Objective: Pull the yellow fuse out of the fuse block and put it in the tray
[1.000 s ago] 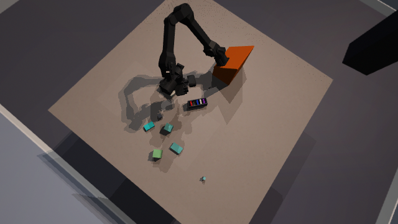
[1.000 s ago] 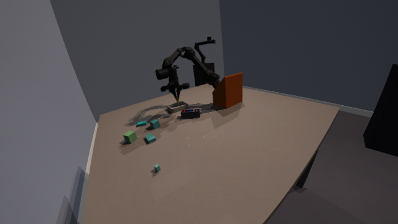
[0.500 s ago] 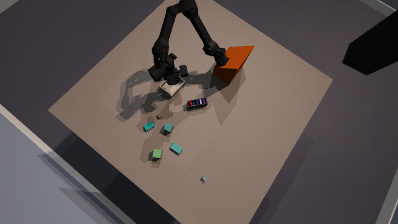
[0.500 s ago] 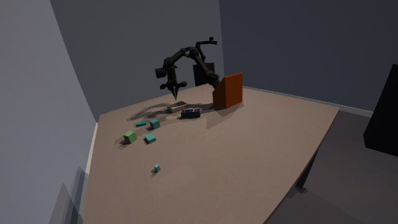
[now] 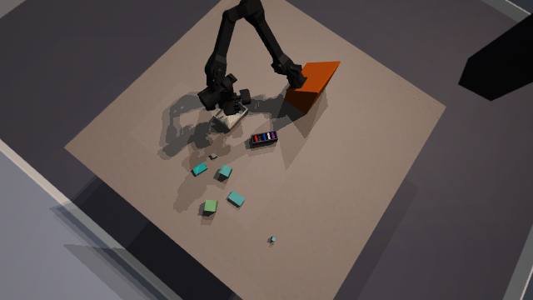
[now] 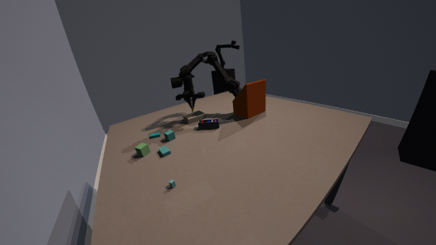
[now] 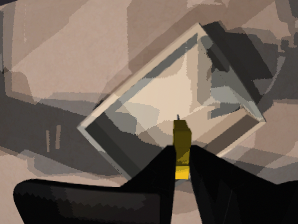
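The grey tray is 70 mm below my gripper tip. The rest, counted from my gripper tip: yellow fuse 10 mm below.
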